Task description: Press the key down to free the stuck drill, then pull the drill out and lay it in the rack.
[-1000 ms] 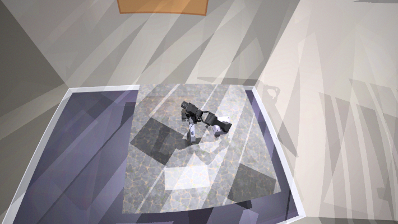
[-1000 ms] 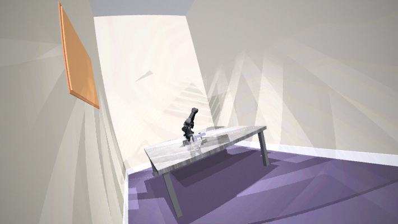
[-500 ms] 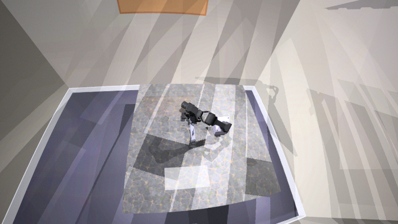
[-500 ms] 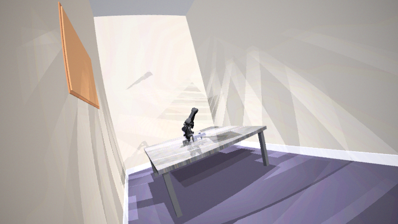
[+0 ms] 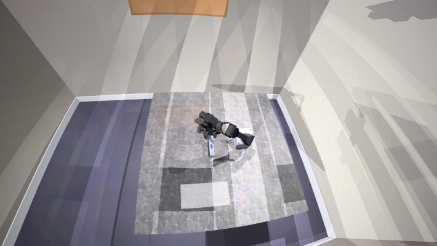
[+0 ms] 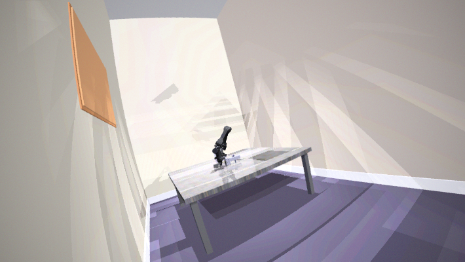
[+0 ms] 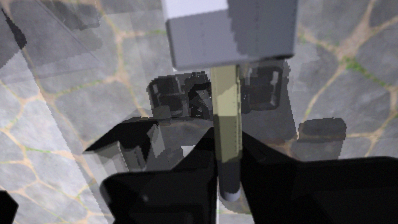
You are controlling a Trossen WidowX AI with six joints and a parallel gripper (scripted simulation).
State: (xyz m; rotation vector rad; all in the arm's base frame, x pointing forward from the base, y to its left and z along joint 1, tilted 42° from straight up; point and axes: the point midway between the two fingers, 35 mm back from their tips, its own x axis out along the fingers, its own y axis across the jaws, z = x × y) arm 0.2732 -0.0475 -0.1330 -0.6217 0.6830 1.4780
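Now: gripper tip 4 cm to the right of the drill and 3 cm below it. Round my gripper tip: grey key (16 cm to the left, 4 cm above, 1 cm ahead); then grey block (8 cm behind, 3 cm to the right).
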